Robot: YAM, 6 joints.
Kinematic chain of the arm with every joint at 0, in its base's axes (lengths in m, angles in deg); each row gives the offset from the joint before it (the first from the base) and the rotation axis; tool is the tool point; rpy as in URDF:
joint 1: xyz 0 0 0.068 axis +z
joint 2: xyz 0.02 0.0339 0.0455 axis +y
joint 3: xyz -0.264 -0.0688 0 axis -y
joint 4: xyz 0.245 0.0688 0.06 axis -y
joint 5: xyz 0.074 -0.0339 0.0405 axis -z
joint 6: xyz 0.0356 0 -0.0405 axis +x
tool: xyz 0 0 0 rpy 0 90 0
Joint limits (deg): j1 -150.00..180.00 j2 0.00..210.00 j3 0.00..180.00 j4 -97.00..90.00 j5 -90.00..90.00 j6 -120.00..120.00
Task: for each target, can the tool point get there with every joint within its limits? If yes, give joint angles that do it. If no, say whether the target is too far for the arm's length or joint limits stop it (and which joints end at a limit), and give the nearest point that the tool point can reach.
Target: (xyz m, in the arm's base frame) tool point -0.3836 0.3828 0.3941
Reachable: yes | joints 131.55 139.50 147.05 4.04 -68.73 -14.22
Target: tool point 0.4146 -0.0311 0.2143
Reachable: yes | joints -2.74 111.32 57.54 62.91 18.44 -42.79
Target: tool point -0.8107 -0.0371 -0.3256
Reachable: no: too far | nearest point -0.5669 -0.0042 -0.1902 | short by 0.281 m
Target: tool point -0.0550 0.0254 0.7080
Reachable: yes | joints -44.55 86.79 162.05 54.94 35.23 81.05
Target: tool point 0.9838 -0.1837 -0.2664
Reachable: no: too far | nearest point 0.5933 -0.1108 -0.1125 | short by 0.426 m
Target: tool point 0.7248 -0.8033 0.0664
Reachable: no: too far | nearest point 0.4322 -0.4790 0.0858 | short by 0.437 m
